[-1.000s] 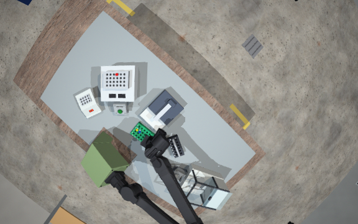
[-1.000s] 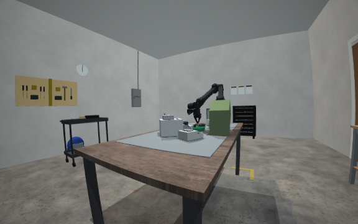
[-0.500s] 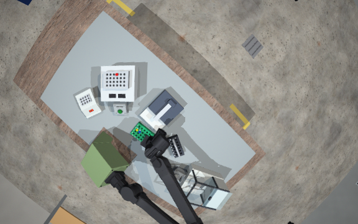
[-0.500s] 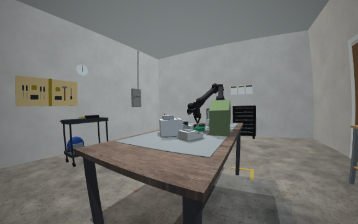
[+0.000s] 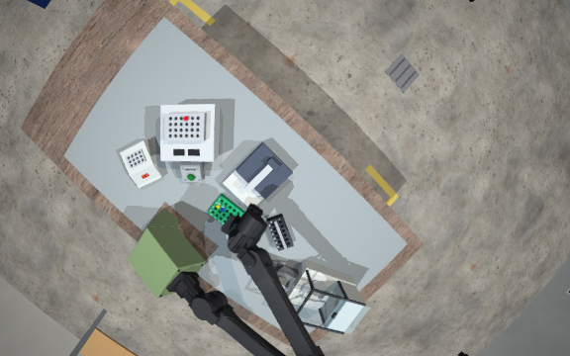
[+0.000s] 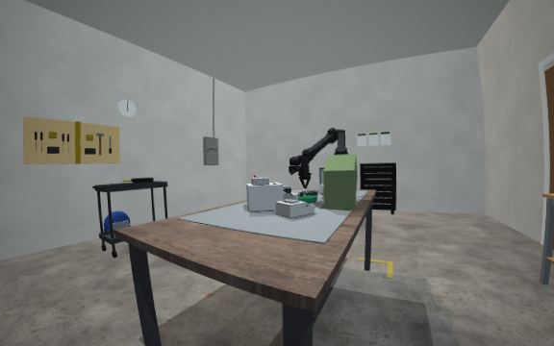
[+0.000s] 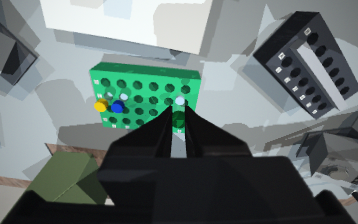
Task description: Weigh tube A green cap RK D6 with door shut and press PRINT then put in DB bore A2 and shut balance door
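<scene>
Now: hand 70 mm above the green tube rack RK, 40 mm to the right of it and 40 mm past it. Also, from my hand: magnet block MG: 160 mm to the right, 70 mm below, 50 mm ahead; then green-capped tube: 20 mm below; then white print key: 290 mm to the right, 80 mm behind, 20 mm below.
</scene>
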